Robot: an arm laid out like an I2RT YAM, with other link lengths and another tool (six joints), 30 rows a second.
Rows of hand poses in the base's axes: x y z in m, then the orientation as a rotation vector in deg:
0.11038, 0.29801, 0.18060, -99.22, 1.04, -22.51
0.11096, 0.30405, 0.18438, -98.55, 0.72, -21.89
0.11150, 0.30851, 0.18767, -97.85, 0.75, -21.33
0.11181, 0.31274, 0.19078, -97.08, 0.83, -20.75
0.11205, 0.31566, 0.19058, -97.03, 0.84, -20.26
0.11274, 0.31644, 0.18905, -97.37, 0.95, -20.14
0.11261, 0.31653, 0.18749, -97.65, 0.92, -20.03
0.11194, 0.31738, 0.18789, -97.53, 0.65, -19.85
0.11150, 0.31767, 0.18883, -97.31, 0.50, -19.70
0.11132, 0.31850, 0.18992, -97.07, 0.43, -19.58
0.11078, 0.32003, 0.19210, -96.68, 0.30, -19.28
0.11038, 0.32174, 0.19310, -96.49, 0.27, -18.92
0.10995, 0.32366, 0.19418, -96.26, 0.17, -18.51
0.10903, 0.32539, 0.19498, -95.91, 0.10, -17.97
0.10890, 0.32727, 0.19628, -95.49, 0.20, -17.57
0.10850, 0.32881, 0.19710, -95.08, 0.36, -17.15
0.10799, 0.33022, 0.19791, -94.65, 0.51, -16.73
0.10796, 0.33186, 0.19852, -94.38, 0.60, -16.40
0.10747, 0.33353, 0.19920, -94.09, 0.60, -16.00
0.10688, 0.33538, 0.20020, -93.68, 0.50, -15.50
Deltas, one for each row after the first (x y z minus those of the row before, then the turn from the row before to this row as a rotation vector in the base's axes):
0.00058, 0.00604, 0.00378, 0.67, 0.13, 0.63
0.00054, 0.00446, 0.00329, 0.74, 0.28, 0.37
0.00031, 0.00423, 0.00311, 0.82, 0.31, 0.35
0.00024, 0.00292, -0.00020, 0.10, 0.32, 0.29
0.00069, 0.00078, -0.00153, -0.31, 0.19, -0.03
-0.00013, 0.00009, -0.00156, -0.27, 0.09, 0.06
-0.00067, 0.00085, 0.00040, 0.10, -0.05, 0.29
-0.00044, 0.00029, 0.00094, 0.21, -0.02, 0.20
-0.00018, 0.00083, 0.00109, 0.24, 0.01, 0.14
-0.00054, 0.00153, 0.00218, 0.39, 0.07, 0.29
-0.00040, 0.00171, 0.00100, 0.21, 0.19, 0.25
-0.00043, 0.00192, 0.00108, 0.25, 0.18, 0.33
-0.00092, 0.00173, 0.00080, 0.38, 0.27, 0.39
-0.00013, 0.00188, 0.00130, 0.46, 0.27, 0.20
-0.00040, 0.00154, 0.00082, 0.45, 0.32, 0.18
-0.00051, 0.00141, 0.00081, 0.47, 0.31, 0.19
-0.00003, 0.00164, 0.00061, 0.30, 0.24, 0.16
-0.00049, 0.00167, 0.00068, 0.32, 0.23, 0.26
-0.00059, 0.00185, 0.00100, 0.43, 0.22, 0.40

